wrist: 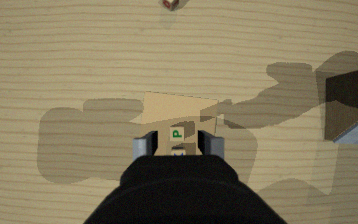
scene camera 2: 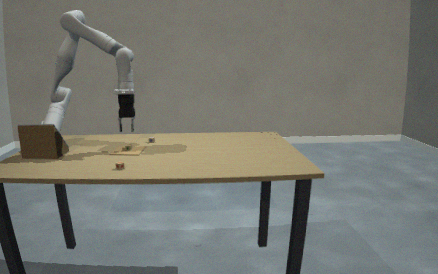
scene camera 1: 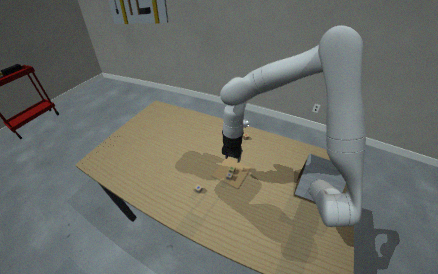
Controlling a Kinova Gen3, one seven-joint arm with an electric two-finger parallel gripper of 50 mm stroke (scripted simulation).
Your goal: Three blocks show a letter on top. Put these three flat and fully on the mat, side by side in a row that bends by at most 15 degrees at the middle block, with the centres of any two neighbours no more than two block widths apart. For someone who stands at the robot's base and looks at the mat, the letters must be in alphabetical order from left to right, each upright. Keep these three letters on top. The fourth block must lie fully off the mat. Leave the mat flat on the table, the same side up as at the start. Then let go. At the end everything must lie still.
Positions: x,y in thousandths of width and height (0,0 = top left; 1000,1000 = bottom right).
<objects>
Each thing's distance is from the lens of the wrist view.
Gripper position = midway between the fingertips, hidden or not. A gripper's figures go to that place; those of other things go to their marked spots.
my gripper (wrist: 496,623): 18 cm
tan mat (wrist: 448,498): 27 cm
</objects>
